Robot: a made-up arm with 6 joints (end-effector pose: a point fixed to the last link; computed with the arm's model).
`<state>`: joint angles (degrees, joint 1 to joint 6).
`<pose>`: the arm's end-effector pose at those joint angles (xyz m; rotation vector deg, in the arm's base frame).
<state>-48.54 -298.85 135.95 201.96 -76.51 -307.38</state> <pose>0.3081 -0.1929 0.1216 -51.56 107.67 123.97</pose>
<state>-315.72 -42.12 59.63 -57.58 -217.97 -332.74</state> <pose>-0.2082 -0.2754 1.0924 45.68 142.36 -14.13</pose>
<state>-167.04 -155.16 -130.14 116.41 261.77 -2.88</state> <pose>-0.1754 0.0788 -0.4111 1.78 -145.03 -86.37</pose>
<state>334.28 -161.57 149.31 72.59 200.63 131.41</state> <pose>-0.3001 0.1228 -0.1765 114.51 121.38 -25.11</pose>
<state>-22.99 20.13 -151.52 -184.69 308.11 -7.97</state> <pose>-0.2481 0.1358 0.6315 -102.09 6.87 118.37</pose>
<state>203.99 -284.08 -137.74 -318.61 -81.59 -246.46</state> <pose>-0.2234 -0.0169 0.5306 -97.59 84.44 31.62</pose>
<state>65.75 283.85 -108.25 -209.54 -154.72 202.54</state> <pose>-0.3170 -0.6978 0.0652 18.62 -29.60 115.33</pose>
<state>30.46 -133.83 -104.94 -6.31 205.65 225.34</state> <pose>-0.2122 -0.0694 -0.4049 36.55 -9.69 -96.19</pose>
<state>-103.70 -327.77 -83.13 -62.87 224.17 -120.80</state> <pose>0.1245 -0.1151 1.0391 33.09 133.61 -28.68</pose>
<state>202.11 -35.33 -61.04 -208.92 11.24 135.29</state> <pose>1.0276 0.3571 0.7279 85.39 87.22 80.11</pose>
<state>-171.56 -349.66 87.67 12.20 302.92 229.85</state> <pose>-0.7238 -0.1158 1.0178 -27.01 -35.43 58.17</pose>
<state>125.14 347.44 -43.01 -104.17 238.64 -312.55</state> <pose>0.1195 -0.4906 1.2059 6.68 -96.79 -3.42</pose>
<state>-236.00 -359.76 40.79 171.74 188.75 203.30</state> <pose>-0.1582 0.1709 1.1894 121.52 -115.52 47.94</pose>
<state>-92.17 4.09 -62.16 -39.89 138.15 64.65</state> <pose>-0.0280 0.2043 1.2326 83.93 -26.61 -15.82</pose>
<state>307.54 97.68 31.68 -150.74 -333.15 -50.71</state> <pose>0.7833 -1.0183 -0.2356 106.74 -36.77 59.29</pose>
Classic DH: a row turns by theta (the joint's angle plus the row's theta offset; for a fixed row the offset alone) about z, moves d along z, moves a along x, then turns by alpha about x. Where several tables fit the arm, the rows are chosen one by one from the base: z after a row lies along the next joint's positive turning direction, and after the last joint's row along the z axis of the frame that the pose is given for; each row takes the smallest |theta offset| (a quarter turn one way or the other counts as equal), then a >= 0, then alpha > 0; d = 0 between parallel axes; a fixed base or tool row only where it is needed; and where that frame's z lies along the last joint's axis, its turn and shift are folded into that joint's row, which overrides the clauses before.
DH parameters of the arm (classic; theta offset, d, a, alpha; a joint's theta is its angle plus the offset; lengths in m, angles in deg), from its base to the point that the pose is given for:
joint 1: 0 0.2203 0 -90
joint 2: -90 0 0.7485 0
joint 3: 90 0.0394 0 90
joint 4: 0 0.4889 0 -90
joint 5: 0 0 0 90
joint 6: 0 0.1755 0 0

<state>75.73 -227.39 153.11 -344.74 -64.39 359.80</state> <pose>-0.0062 -0.0336 -0.2804 90.15 -118.51 51.18</pose>
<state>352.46 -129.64 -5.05 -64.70 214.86 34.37</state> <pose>-0.7675 0.2328 -0.5302 33.19 67.83 92.40</pose>
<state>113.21 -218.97 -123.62 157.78 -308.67 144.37</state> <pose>-0.2922 0.4501 0.2475 29.95 -22.07 56.38</pose>
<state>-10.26 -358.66 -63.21 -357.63 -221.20 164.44</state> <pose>-0.2310 0.0867 1.2387 100.51 7.95 123.50</pose>
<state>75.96 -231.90 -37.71 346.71 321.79 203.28</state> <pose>0.2327 1.1958 -0.1402 -44.99 -37.44 -80.30</pose>
